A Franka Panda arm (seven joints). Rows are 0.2 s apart.
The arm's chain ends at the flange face. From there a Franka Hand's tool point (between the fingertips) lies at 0.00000 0.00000 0.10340 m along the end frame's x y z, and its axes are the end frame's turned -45 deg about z.
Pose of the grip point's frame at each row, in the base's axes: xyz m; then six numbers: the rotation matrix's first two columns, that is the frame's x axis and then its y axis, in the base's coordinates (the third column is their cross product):
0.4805 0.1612 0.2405 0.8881 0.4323 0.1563 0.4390 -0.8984 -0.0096
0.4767 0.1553 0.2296 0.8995 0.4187 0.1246 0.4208 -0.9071 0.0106
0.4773 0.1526 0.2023 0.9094 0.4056 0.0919 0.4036 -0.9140 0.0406
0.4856 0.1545 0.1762 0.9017 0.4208 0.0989 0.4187 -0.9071 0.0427
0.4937 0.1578 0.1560 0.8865 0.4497 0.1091 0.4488 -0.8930 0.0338
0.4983 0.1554 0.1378 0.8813 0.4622 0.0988 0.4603 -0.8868 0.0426
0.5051 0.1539 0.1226 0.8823 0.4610 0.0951 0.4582 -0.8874 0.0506
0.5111 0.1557 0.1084 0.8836 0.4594 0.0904 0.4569 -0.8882 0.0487
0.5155 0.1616 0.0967 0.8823 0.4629 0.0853 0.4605 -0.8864 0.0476
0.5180 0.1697 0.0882 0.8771 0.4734 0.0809 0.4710 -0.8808 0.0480
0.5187 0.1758 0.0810 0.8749 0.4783 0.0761 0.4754 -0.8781 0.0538
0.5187 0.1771 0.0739 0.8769 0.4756 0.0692 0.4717 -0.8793 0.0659
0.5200 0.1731 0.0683 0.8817 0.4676 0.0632 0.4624 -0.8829 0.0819
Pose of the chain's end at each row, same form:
0.4664 0.1532 0.3426 0.9384 -0.3296 0.1037 -0.3176 -0.9409 -0.1173
0.4646 0.1509 0.3322 0.9336 -0.3454 0.0956 -0.3385 -0.9375 -0.0806
0.4669 0.1526 0.3052 0.9284 -0.3595 0.0937 -0.3577 -0.9331 -0.0363
0.4745 0.1542 0.2790 0.9337 -0.3439 0.1001 -0.3415 -0.9390 -0.0397
0.4821 0.1558 0.2587 0.9442 -0.3135 0.1010 -0.3095 -0.9494 -0.0532
0.4872 0.1546 0.2406 0.9487 -0.3002 0.1000 -0.2977 -0.9539 -0.0397
0.4940 0.1540 0.2254 0.9479 -0.3015 0.1030 -0.2999 -0.9535 -0.0315
0.5005 0.1559 0.2113 0.9479 -0.3032 0.0984 -0.3017 -0.9529 -0.0295
0.5054 0.1619 0.1996 0.9495 -0.2995 0.0940 -0.2983 -0.9541 -0.0267
0.5083 0.1701 0.1911 0.9533 -0.2881 0.0911 -0.2872 -0.9576 -0.0233
0.5091 0.1769 0.1839 0.9548 -0.2827 0.0919 -0.2825 -0.9591 -0.0158
0.5092 0.1797 0.1768 0.9536 -0.2855 0.0955 -0.2865 -0.9581 -0.0023
0.5103 0.1775 0.1711 0.9504 -0.2937 0.1026 -0.2965 -0.9549 0.0132

